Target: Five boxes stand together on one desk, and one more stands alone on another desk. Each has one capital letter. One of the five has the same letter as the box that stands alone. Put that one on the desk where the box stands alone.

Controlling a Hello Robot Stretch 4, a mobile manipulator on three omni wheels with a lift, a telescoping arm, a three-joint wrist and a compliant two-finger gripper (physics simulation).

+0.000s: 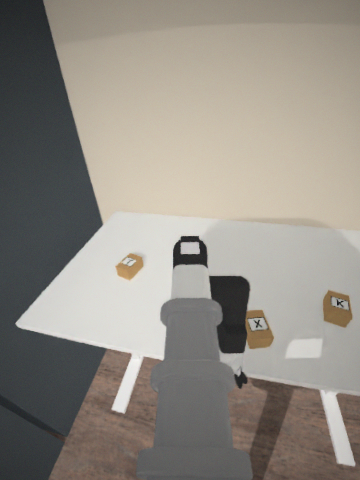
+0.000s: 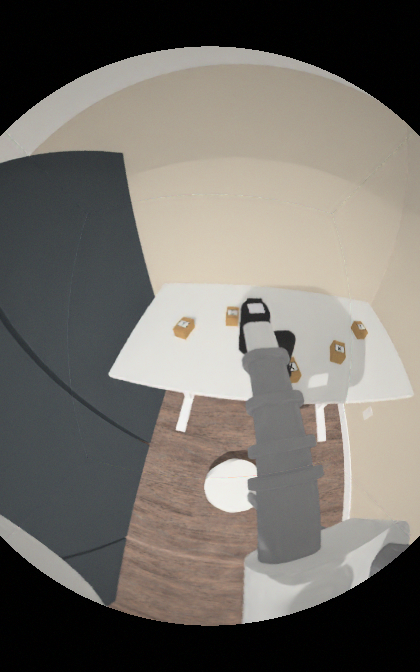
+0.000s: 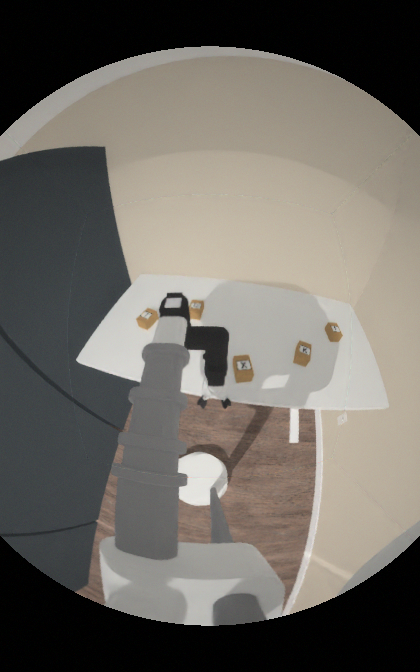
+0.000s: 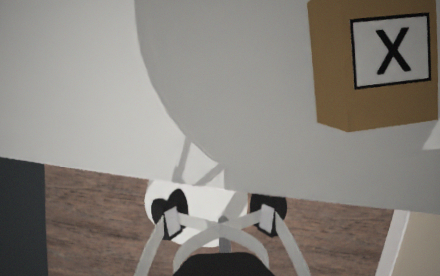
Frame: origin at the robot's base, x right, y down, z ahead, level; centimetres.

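Seen in the pictures: gripper, between the fingertips: [image 4: 219, 203].
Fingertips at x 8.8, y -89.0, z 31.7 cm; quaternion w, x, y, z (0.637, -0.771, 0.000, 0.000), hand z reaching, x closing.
Pixels of each thing's top centre, then the offset from my fingertips to it. Level surfaces: height alone.
- white desk, height of its surface: dy -3.2 cm
- X box, centre of its top: [image 4: 392, 50] [image 1: 257, 323] dx +10.5, dy -8.2, dz +12.6 cm
- K box, centre of its top: [image 1: 339, 303] dx +37.8, dy -8.2, dz +19.2 cm
- left box, centre of its top: [image 1: 129, 261] dx -32.1, dy -8.2, dz +39.4 cm
Several orange-brown lettered boxes stand on the white desk [image 1: 125, 310] [image 2: 150, 370] [image 3: 115, 350]. The X box [image 1: 259, 337] [image 2: 296, 374] [image 3: 243, 374] [image 4: 332, 75] is near the front edge. The K box [image 1: 337, 316] [image 2: 337, 356] [image 3: 301, 357] is right of it. Another box [image 2: 359, 330] [image 3: 333, 332] is farther right, its letter too small to read. A left box [image 1: 130, 270] [image 2: 183, 330] [image 3: 147, 321] may bear T. One behind the arm [image 2: 232, 319] [image 3: 196, 312] has an unclear letter. My gripper [image 3: 214, 402] [image 4: 219, 203] is open and empty at the front edge, left of the X box. The lone box does not show.
A dark panel [image 1: 40, 200] [image 2: 65, 300] [image 3: 55, 280] stands left of the desk. A beige wall [image 1: 210, 125] rises behind it. A round white object [image 2: 227, 485] [image 3: 202, 480] is low over the wooden floor [image 2: 190, 540] in front. The grey telescoping arm [image 1: 192, 400] reaches over the desk.
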